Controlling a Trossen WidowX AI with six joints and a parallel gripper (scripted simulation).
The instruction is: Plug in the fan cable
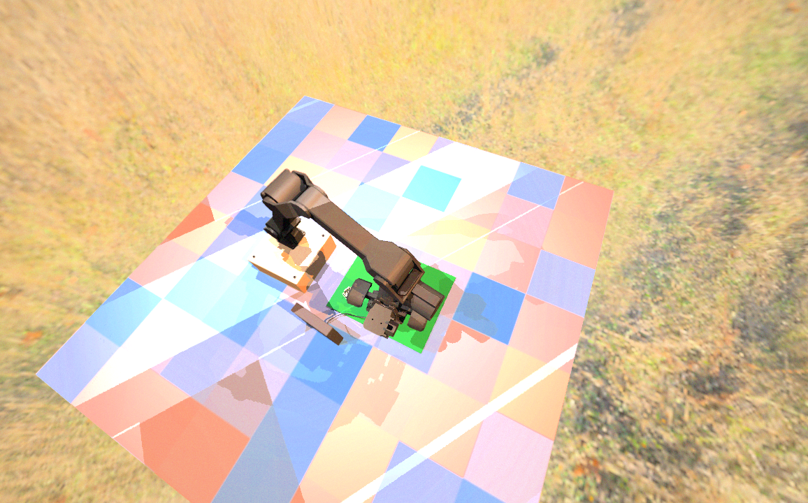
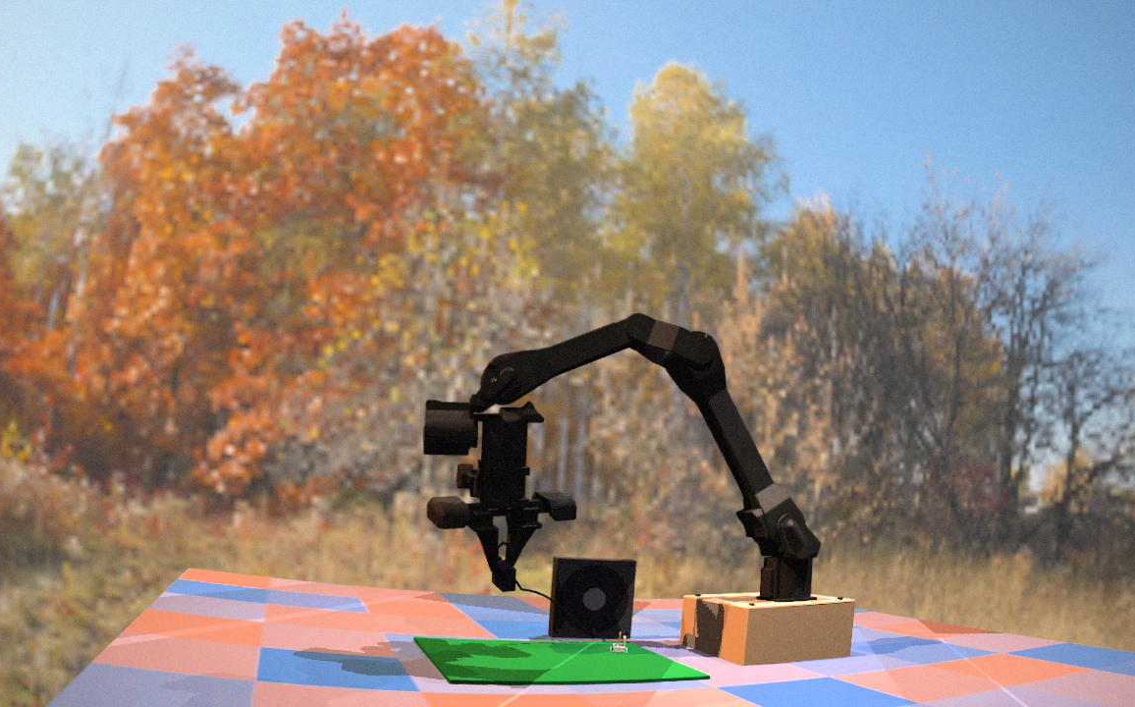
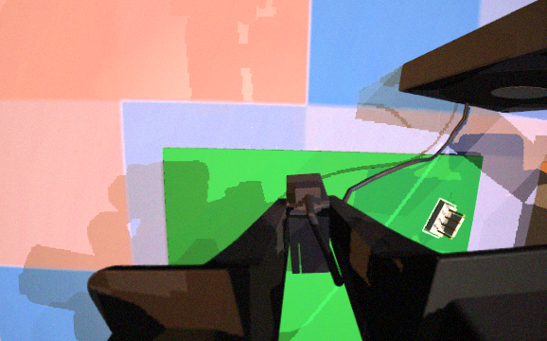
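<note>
Right now my gripper tip is 50 mm past the green board, 100 mm to the right of it and 120 mm above it. From my gripper tip the other things lie so: dark plug (10 mm to the left); four-pin header (160 mm behind, 40 mm to the left, 100 mm below); black fan (160 mm behind, 80 mm to the right, 40 mm below).
</note>
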